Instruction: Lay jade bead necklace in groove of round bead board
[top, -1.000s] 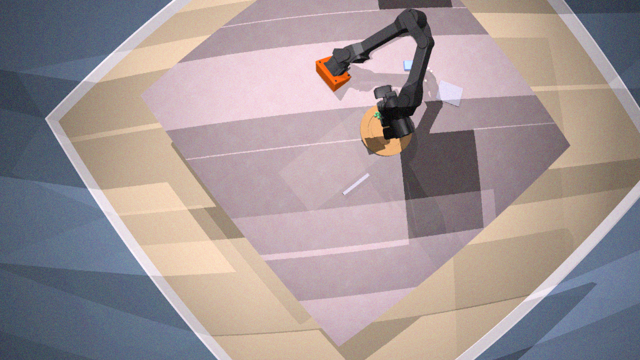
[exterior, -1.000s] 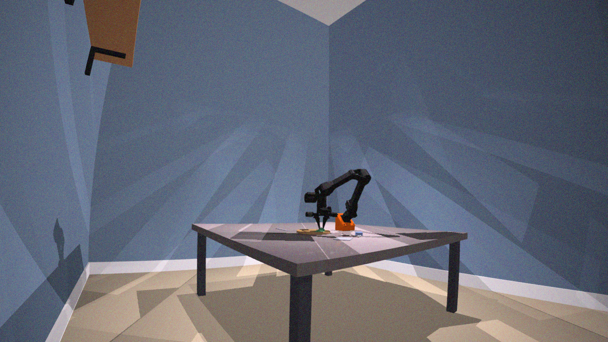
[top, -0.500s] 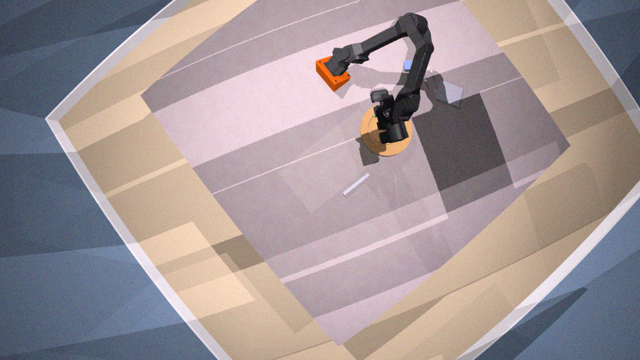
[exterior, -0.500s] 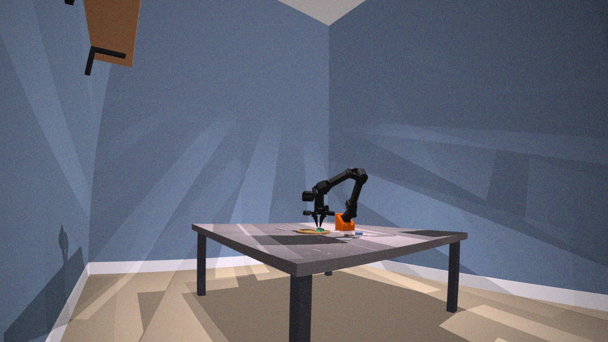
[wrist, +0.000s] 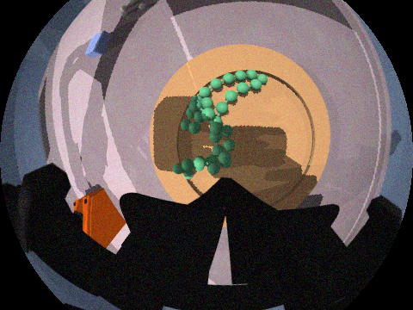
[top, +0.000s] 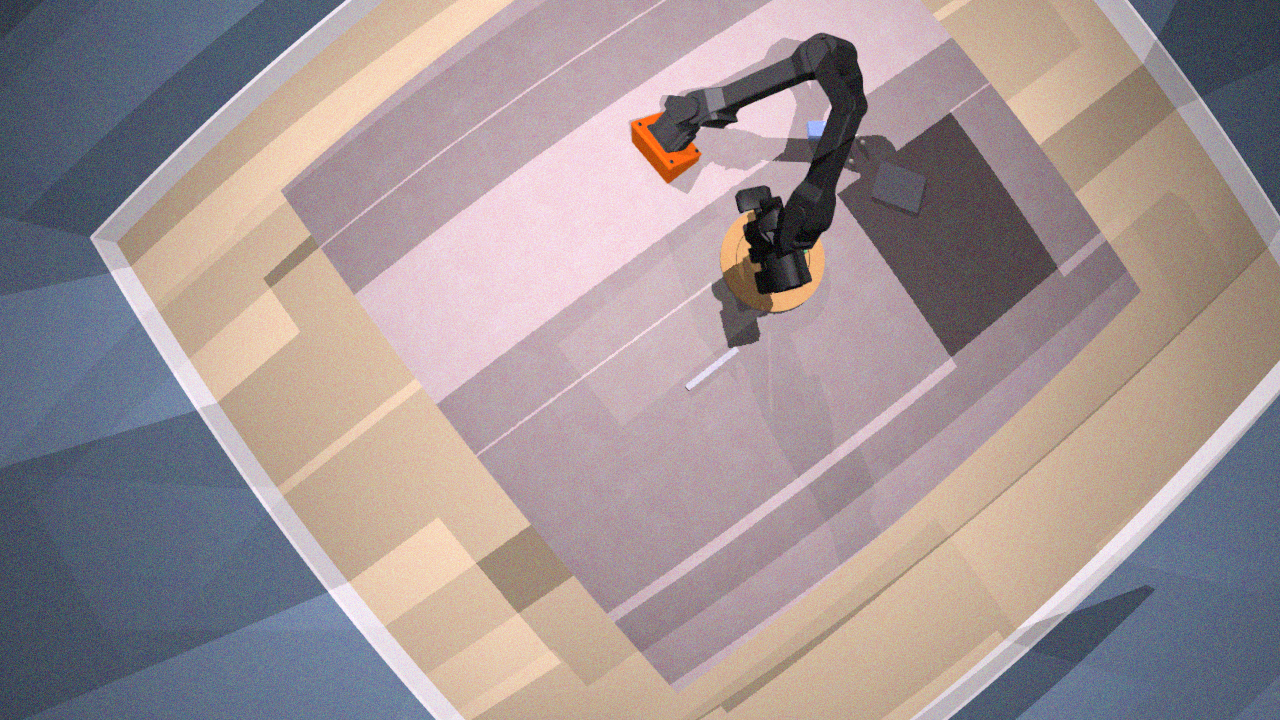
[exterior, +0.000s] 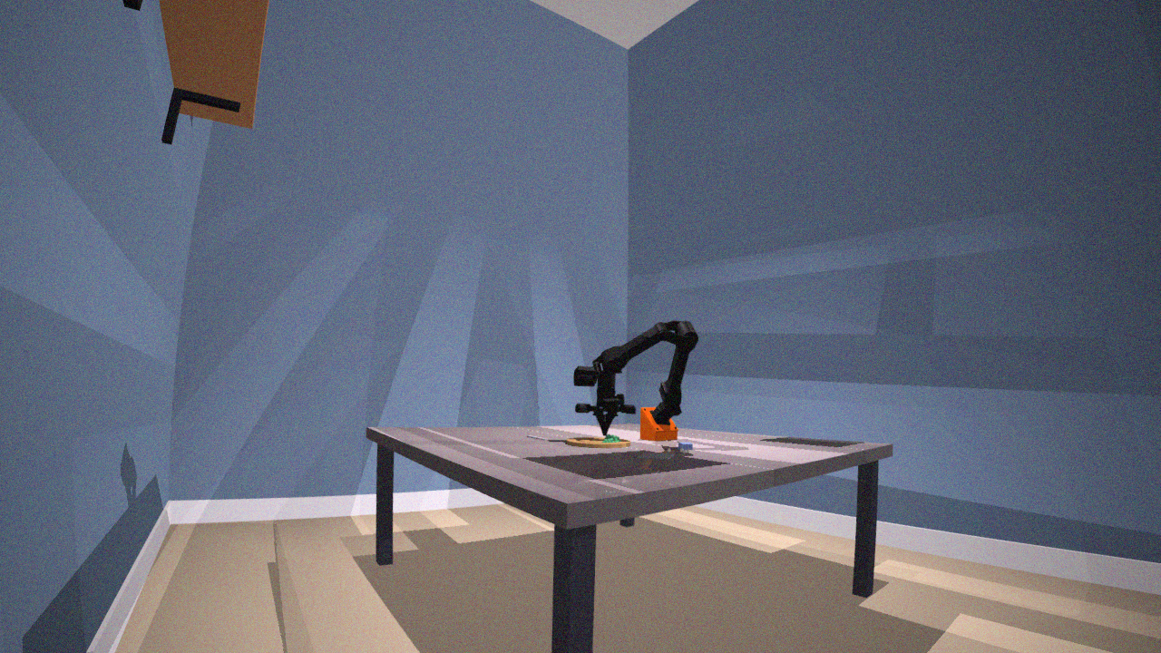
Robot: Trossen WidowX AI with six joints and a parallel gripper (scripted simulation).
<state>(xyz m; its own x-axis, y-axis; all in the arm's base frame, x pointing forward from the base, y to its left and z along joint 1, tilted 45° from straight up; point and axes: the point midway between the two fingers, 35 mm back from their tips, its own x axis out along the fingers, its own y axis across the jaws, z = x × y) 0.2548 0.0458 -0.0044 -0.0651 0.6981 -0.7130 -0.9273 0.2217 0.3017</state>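
My gripper tip is now 3 cm short of the round tan bead board, 2 cm to the right of it and 1 cm above it. Round my gripper tip: white strip 20 cm to the right, 14 cm ahead, 2 cm below; then pale square sheet 32 cm to the left, 6 cm ahead, 2 cm below; then blue cube 24 cm to the left, 12 cm behind, 1 cm below.
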